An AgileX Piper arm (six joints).
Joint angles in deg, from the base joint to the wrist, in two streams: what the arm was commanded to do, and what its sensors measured. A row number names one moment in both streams.
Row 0, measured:
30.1 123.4 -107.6 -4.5 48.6 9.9
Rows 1 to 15, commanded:
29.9 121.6 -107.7 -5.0 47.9 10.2
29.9 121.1 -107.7 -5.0 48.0 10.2
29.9 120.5 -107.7 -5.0 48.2 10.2
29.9 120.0 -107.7 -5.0 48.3 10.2
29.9 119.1 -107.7 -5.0 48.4 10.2
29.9 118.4 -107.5 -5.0 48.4 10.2
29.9 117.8 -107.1 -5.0 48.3 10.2
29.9 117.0 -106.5 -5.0 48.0 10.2
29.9 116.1 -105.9 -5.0 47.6 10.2
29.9 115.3 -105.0 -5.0 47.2 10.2
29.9 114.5 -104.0 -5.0 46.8 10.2
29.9 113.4 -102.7 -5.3 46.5 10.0
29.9 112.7 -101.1 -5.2 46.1 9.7
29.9 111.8 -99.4 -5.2 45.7 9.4
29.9 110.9 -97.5 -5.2 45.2 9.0
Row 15, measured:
30.1 113.3 -101.5 -4.7 46.5 9.9
